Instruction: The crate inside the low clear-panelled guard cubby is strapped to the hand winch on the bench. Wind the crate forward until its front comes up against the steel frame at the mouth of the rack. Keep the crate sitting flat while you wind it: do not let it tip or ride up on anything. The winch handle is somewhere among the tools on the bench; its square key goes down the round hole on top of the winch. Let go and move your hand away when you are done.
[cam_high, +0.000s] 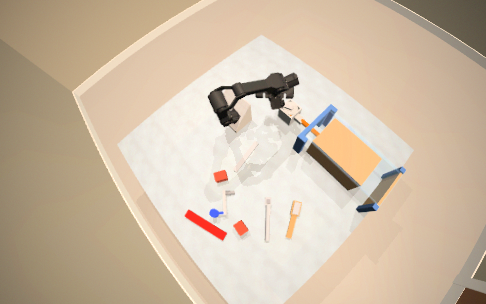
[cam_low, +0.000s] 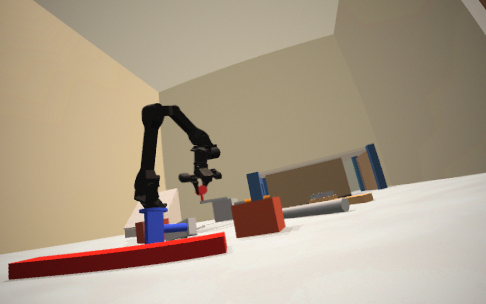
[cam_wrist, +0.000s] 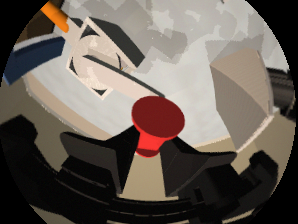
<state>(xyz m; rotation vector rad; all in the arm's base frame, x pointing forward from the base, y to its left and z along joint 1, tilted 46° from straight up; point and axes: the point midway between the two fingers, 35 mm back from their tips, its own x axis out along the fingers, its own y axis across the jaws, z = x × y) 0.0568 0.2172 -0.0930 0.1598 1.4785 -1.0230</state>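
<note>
Now: the winch handle 4 cm ahead of my gripper tip, 1 cm to the left of it and 3 cm below it. The rest, counted from my gripper tip: grey winch (8 cm ahead, 3 cm to the left, 10 cm below); then red knob (1 cm ahead, 1 cm to the right); then blue frame post (26 cm ahead, 5 cm to the left, 3 cm below).
</note>
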